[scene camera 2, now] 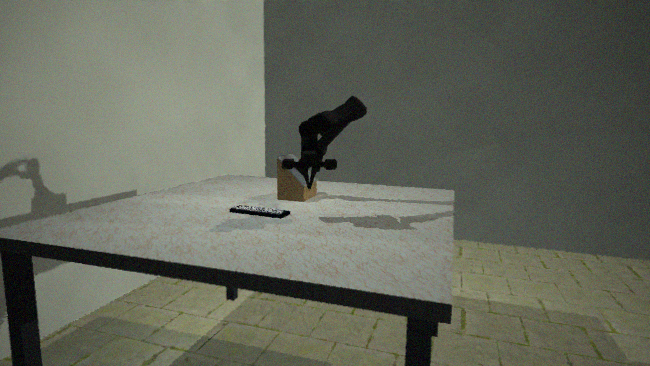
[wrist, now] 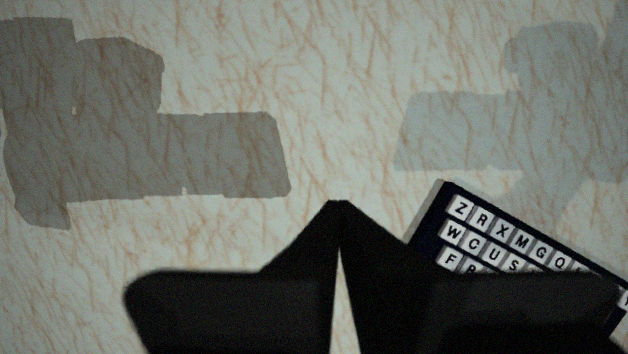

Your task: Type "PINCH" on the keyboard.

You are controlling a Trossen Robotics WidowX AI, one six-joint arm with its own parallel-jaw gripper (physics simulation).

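Places are measured from the arm's base along level axes (x right, y ahead, z up), in centimetres.
Pixels of known places: gripper, between the fingertips: [scene camera 2: 309,189] [wrist: 337,209].
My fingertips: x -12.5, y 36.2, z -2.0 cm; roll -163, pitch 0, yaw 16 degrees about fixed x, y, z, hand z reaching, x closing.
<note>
Behind a point stands the place of what it marks.
A dark keyboard [scene camera 2: 259,212] @(z -11.3, x 5.5, y 36.6 cm) [wrist: 425,245] @(z -11.3, x -3.3, y 33.2 cm) with white letter keys lies flat on the table. In the wrist view it is at the lower right, with keys Z, R, X, M, G, Q, W, C, U, S and F readable; its lower part is hidden behind the right finger. My gripper [scene camera 2: 309,187] @(z -2.0, x -12.5, y 36.2 cm) [wrist: 337,209] @(z -2.0, x -12.5, y 36.2 cm) is shut and empty, its tips pointing down above the table. In the wrist view the tips appear to the left of the keyboard's Z, W and F end. The keys P, I, N and H cannot be made out.
A wooden block [scene camera 2: 289,186] @(z -6.4, x 2.0, y 9.3 cm) with a slanted light face stands on the table [scene camera 2: 280,255] @(z -12.4, x -13.6, y 74.4 cm), behind the gripper in the scene view. Arm shadows fall on the table around the keyboard. A pale wall and a grey wall stand behind the table.
</note>
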